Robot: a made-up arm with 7 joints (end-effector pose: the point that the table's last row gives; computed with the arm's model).
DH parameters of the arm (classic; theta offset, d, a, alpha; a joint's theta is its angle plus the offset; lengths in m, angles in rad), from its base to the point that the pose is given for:
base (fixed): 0.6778 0 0.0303 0
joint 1: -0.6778 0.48 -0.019 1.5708
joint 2: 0 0.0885 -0.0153 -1.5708
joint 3: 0 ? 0.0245 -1.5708
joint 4: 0 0.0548 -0.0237 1.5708
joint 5: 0 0.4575 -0.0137 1.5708
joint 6: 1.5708 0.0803 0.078 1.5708
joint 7: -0.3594 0 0.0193 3.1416
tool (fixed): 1.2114 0.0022 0 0
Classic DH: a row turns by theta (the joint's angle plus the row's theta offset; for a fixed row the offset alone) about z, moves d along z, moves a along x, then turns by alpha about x.
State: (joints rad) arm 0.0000 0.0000 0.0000 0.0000 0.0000 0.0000 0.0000
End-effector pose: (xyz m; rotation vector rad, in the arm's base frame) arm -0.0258 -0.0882 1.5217 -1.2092 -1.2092 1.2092
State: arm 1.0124 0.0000 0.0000 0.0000 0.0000 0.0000 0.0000
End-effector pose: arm 0.0884 -0.0797 1.5217 -0.5462 -1.9053 1.9053
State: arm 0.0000 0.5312 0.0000 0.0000 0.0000 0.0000 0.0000
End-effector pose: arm -0.5493 -0.0882 1.3627 -1.5888 -1.5888 0.9092
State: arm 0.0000 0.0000 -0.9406 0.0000 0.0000 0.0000 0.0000
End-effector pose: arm -0.0347 -0.0683 1.5217 -1.5139 -0.4935 0.4935
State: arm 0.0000 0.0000 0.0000 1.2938 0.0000 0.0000 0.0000
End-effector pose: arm 0.5354 -0.0882 1.1576 -0.2174 -0.2174 1.5598
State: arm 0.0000 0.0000 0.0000 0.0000 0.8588 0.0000 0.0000
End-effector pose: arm 0.0354 -0.0748 1.5217 -0.6722 -1.8078 1.8078
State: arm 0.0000 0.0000 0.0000 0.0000 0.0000 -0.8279 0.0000
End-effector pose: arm 0.0457 -0.0882 1.4922 -0.5810 -0.5810 1.4916
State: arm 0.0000 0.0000 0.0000 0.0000 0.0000 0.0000 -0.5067
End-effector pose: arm -0.0258 -0.0803 1.5161 -1.5718 -0.9253 1.5718
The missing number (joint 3, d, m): 0.4881
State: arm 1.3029 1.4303 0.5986 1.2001 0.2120 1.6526 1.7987
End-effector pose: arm -0.2489 -0.6325 0.9371 -2.1264 1.4796 -0.5105
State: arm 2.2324 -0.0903 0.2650 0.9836 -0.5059 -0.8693 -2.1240
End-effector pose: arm -0.2553 0.3731 1.2291 0.1008 -0.5119 -0.4071
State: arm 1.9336 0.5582 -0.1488 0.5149 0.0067 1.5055 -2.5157
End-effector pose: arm 0.2872 -0.2981 1.3508 2.8366 1.3181 -0.1282
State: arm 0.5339 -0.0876 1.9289 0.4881 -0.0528 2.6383 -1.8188
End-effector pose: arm -0.0058 0.0630 1.3547 -1.2063 -2.2310 -0.1153
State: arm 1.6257 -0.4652 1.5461 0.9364 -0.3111 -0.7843 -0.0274
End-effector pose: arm -0.3575 0.3610 1.1806 -0.0175 -0.3405 -1.6620
